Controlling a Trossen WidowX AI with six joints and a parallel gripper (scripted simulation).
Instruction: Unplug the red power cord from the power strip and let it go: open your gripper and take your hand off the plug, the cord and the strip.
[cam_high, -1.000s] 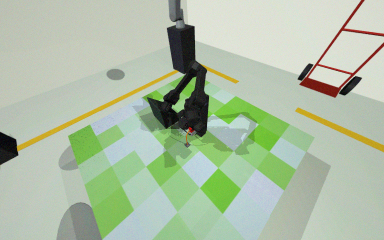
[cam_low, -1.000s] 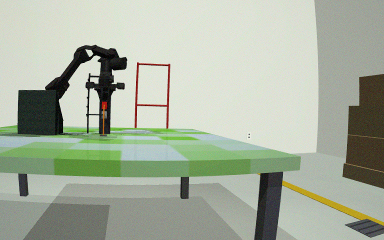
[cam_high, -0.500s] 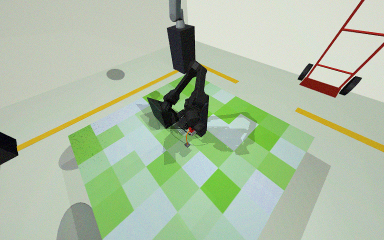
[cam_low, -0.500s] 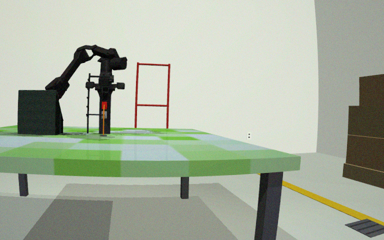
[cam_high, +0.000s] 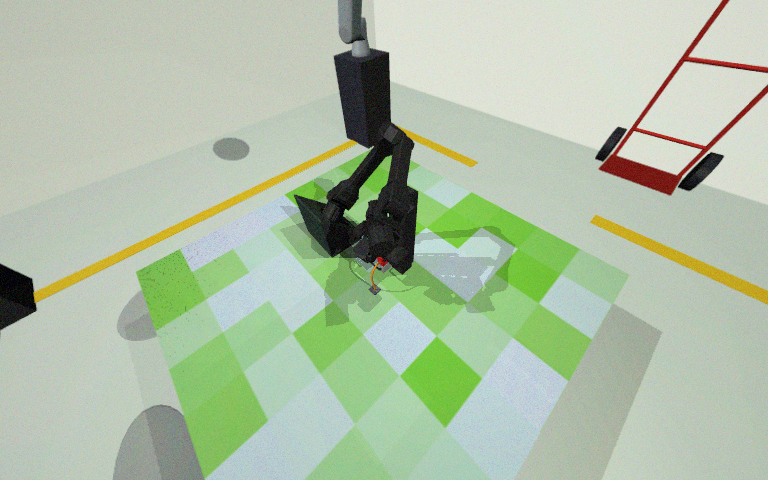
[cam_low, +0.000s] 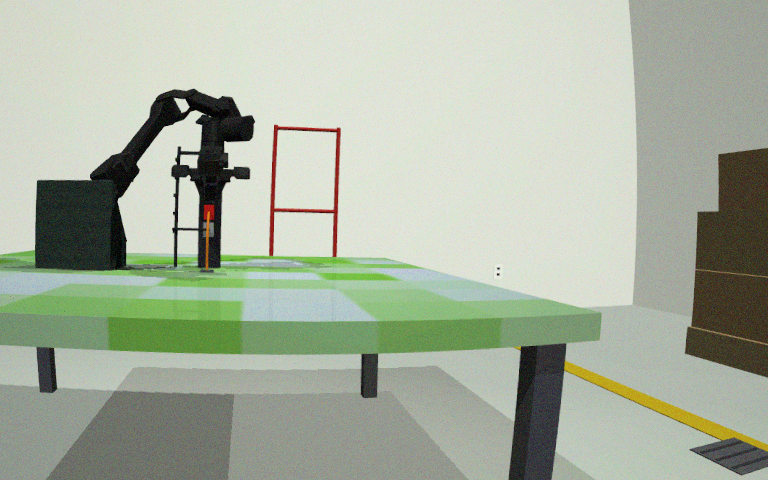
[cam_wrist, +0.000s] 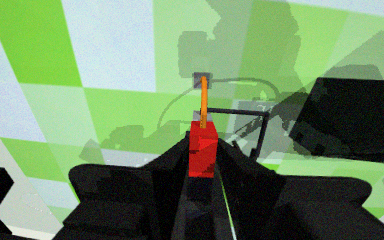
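Now: gripper tip 30 mm to the right of the red plug.
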